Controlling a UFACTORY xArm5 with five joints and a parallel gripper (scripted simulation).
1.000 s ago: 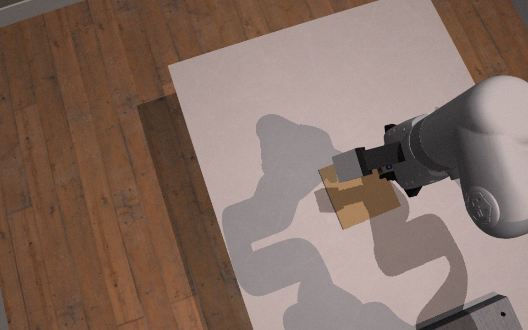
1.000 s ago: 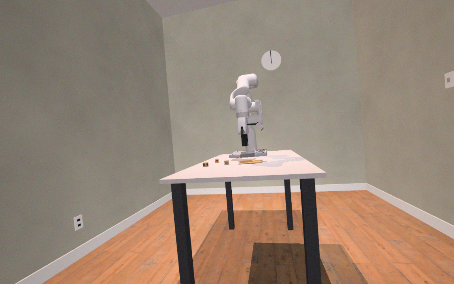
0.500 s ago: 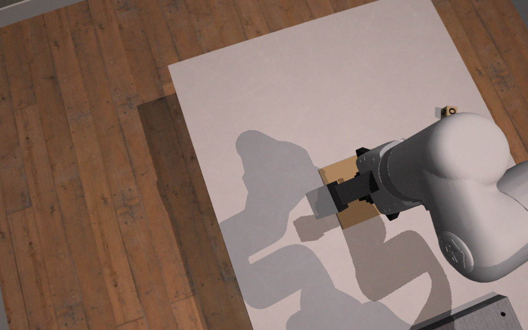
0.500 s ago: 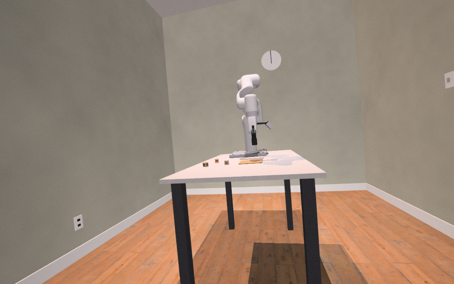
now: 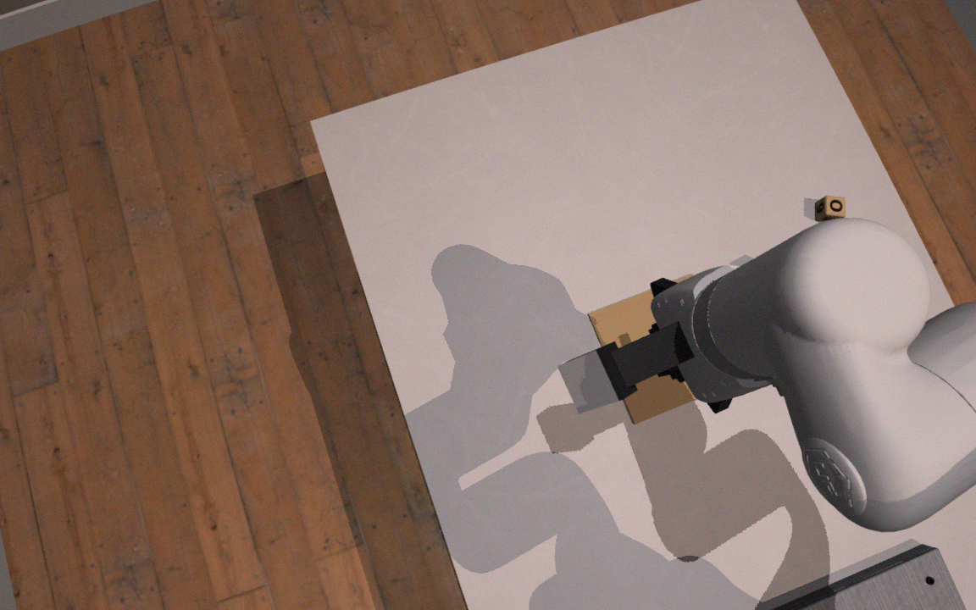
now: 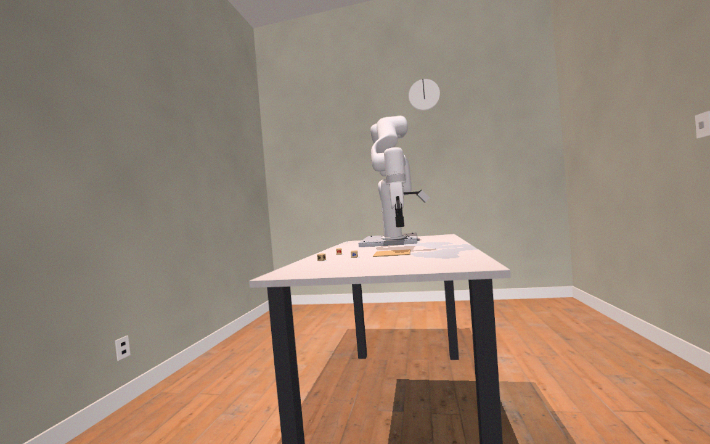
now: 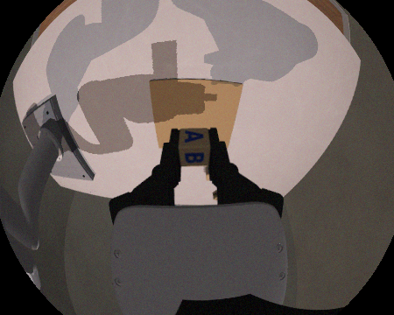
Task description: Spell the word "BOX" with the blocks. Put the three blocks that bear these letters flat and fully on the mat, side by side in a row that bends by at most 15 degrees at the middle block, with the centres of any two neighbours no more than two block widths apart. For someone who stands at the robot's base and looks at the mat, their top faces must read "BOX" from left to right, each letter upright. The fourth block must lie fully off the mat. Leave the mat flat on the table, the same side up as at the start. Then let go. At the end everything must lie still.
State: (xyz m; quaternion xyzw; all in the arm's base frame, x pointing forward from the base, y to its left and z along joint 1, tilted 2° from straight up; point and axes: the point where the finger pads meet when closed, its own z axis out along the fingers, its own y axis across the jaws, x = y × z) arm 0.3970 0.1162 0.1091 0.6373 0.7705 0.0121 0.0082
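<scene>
The tan mat is 1 cm ahead of my hand, 4 cm to the right of it and 12 cm below it.
</scene>
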